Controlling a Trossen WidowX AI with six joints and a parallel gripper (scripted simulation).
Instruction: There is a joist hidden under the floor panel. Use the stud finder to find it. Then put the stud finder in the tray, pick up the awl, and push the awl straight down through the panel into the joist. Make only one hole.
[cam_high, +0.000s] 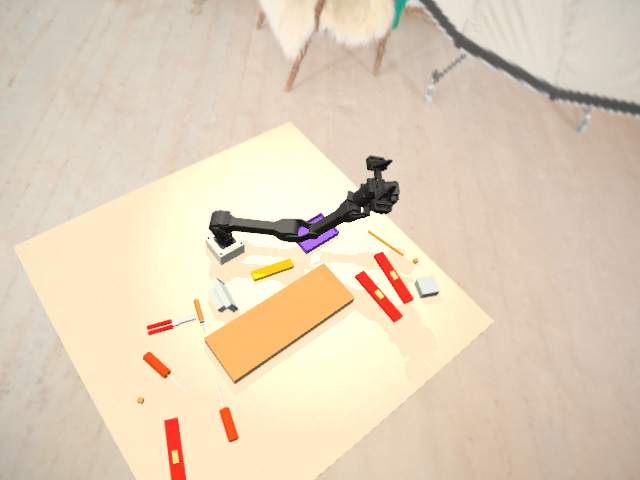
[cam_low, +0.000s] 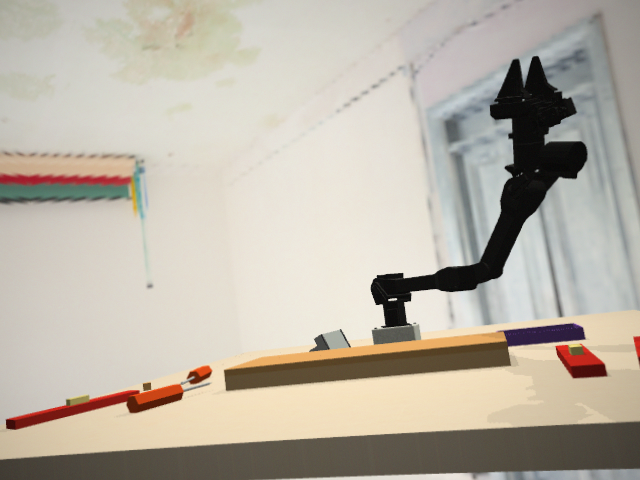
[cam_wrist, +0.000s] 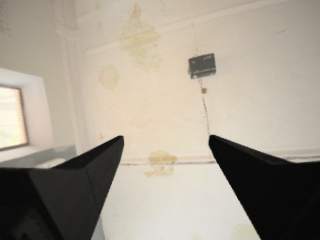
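My gripper tip is now 170 mm past the stud finder, 520 mm to the left of it and 520 mm above it. From my gripper tip the other things lie so: grey block 230 mm ahead, 150 mm to the left, 530 mm below; then purple tray 220 mm behind, 50 mm to the right, 530 mm below; then thin orange stick 20 mm behind, 170 mm to the left, 540 mm below.
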